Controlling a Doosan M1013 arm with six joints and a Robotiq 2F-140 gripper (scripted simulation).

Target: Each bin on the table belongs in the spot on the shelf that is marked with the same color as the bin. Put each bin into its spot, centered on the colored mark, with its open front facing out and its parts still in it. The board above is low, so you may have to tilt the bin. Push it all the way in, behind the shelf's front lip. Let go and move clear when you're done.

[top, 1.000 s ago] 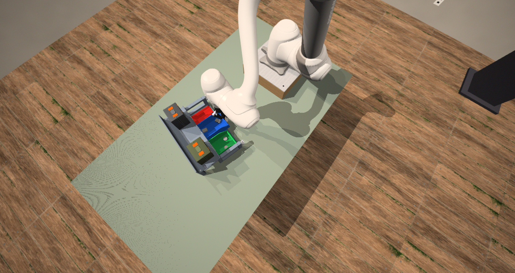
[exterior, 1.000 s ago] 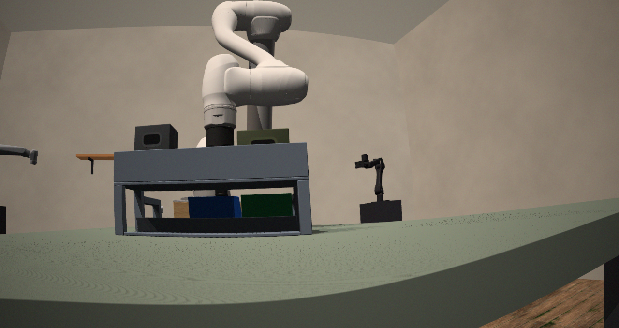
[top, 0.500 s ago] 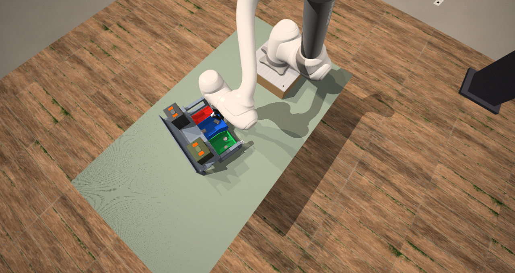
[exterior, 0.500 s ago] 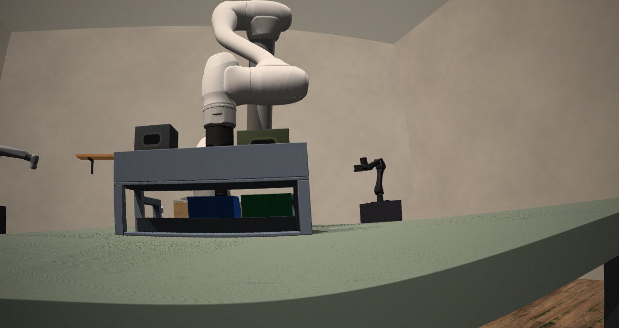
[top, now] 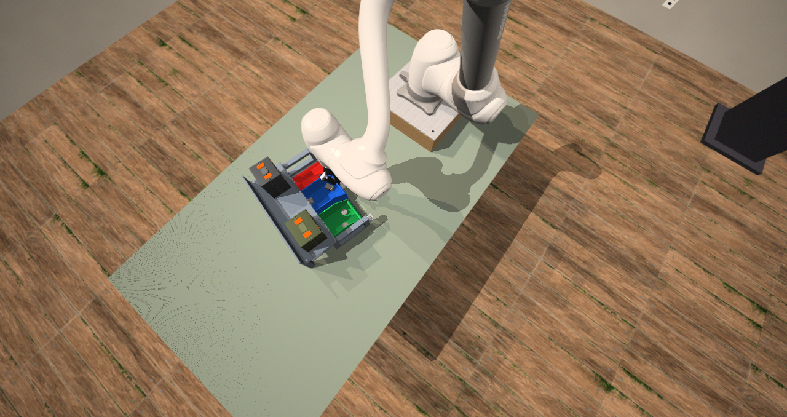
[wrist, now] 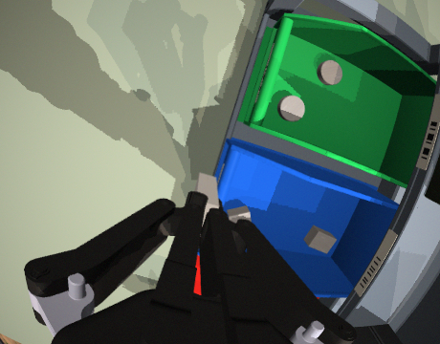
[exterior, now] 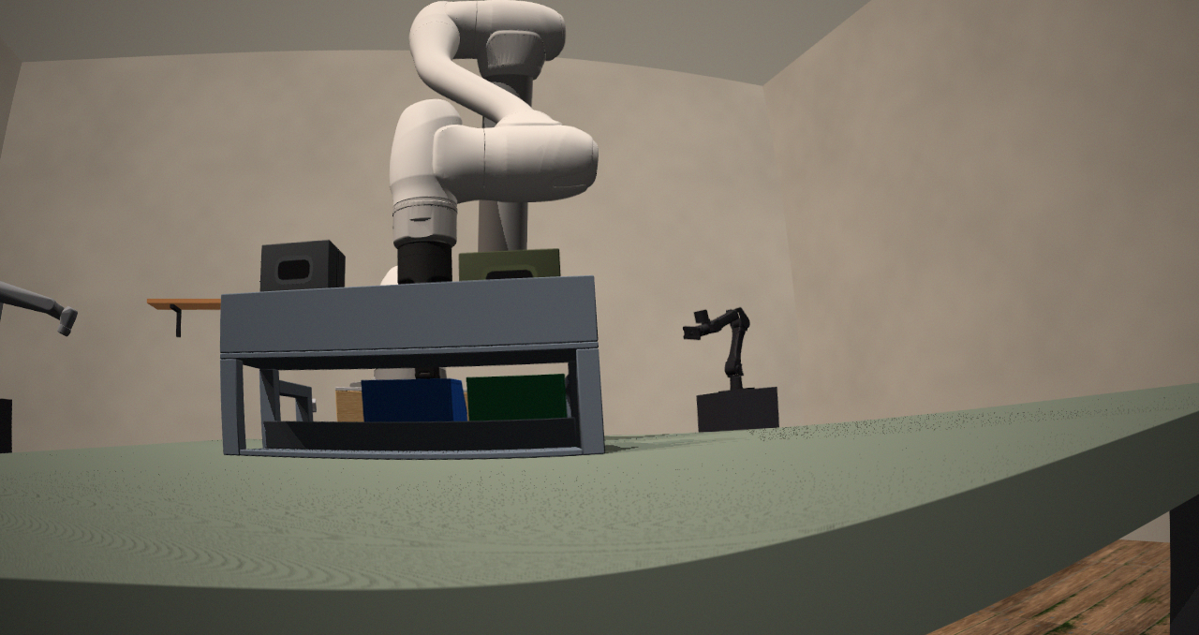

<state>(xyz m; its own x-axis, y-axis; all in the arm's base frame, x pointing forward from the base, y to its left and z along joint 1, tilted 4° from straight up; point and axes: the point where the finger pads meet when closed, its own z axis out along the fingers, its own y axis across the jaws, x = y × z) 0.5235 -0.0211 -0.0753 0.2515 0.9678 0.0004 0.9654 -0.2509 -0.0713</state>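
My hand is 90 mm short of the blue bin and 20 mm to the left of it. From my hand the other things lie so: black box: 160 mm ahead, 160 mm to the right, 110 mm above; olive box: 220 mm ahead, 60 mm to the left, 100 mm above; green bin: 130 mm ahead, 90 mm to the left, 10 mm below.
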